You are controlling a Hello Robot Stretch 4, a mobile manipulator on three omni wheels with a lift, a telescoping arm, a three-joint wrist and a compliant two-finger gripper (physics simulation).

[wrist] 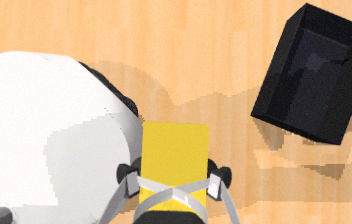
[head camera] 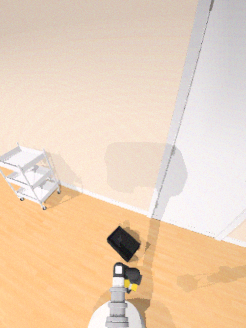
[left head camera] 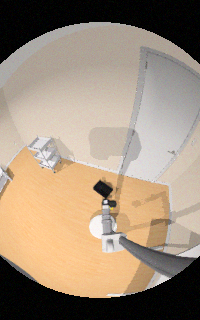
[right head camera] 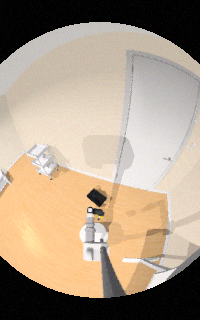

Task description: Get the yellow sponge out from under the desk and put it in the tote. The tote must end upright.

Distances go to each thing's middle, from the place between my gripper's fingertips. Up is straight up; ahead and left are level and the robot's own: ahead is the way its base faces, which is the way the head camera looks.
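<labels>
Yellow sponge (wrist: 173,154): 20 mm higher than my hand. Black tote (wrist: 299,93): 390 mm forward of my hand, 50 mm to the left of it and 310 mm below it.
</labels>
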